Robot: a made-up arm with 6 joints.
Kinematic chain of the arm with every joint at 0, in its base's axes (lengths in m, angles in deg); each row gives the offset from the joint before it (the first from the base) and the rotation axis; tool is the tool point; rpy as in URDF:
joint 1: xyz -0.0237 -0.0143 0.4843 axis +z
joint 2: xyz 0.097 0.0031 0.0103 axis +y
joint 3: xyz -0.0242 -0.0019 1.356 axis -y
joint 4: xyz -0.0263 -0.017 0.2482 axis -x
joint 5: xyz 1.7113 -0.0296 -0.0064 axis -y
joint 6: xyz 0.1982 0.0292 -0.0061 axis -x
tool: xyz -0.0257 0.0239 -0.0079 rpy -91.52 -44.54 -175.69
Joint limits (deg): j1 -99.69..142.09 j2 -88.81..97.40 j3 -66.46..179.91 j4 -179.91..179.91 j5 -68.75..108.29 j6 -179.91..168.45
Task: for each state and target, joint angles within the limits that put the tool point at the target. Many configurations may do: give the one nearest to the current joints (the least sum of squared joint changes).
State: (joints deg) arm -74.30 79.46 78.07 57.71 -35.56 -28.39
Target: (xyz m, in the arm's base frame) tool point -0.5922 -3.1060 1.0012
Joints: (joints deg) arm -98.36 66.67 60.09 56.62 -46.03 -26.85
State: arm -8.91 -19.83 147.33 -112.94 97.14 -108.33
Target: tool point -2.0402 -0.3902 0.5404
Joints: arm 5.89 -37.30 174.08 -110.29 98.59 -107.92
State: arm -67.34 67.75 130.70 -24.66 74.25 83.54
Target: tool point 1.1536 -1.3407 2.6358
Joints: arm -45.80 74.59 140.10 -22.80 76.78 83.32
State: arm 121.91 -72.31 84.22 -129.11 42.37 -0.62
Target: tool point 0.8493 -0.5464 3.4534
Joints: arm 142.09 -27.57 70.64 -125.09 45.21 -1.23
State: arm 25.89 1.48 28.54 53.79 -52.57 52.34
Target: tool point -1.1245 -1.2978 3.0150
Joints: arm 44.51 -46.36 64.59 57.90 -48.65 52.81
